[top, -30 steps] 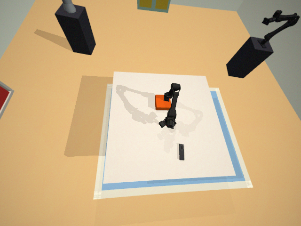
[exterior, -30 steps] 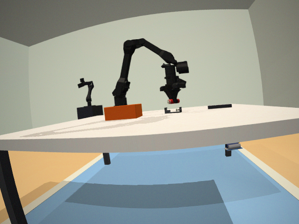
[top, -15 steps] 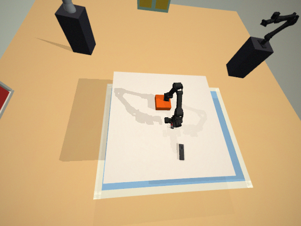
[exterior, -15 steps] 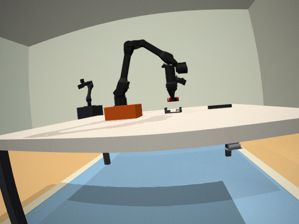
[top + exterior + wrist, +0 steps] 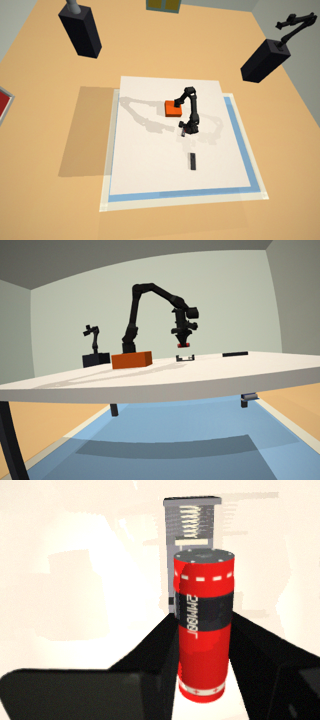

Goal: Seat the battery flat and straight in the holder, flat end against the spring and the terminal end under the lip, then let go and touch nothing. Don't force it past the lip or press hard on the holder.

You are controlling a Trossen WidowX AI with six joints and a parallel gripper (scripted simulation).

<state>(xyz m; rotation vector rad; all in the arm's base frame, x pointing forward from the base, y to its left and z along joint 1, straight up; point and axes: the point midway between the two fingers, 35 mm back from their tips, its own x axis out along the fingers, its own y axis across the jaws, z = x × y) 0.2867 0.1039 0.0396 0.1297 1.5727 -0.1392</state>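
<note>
My gripper tip is now 2 cm short of the small plate and 6 cm above it.
</note>
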